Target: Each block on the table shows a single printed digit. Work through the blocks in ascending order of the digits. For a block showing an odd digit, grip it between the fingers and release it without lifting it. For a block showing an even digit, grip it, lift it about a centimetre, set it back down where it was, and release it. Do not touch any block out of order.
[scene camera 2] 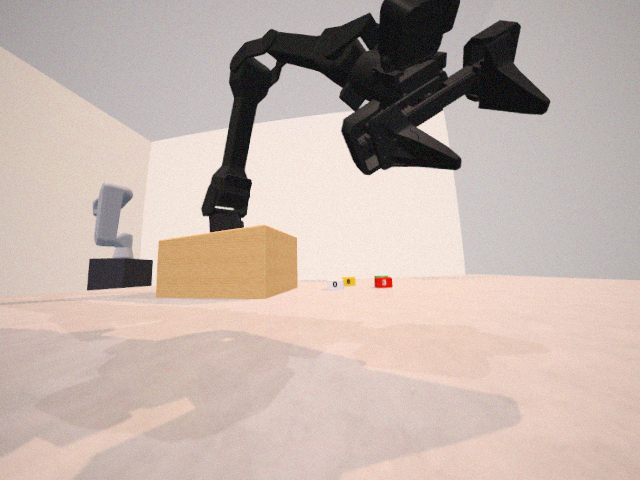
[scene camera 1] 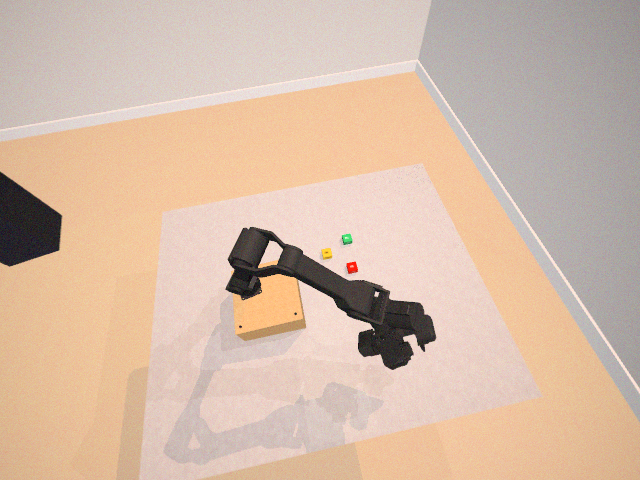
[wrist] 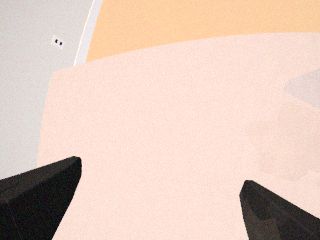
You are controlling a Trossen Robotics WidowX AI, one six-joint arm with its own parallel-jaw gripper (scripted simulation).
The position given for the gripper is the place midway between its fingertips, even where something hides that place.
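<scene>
Gripper point(scene camera 2: 504, 135), also visible at point(scene camera 1: 408, 353) and point(wrist: 164, 180): open, holding nothing.
</scene>
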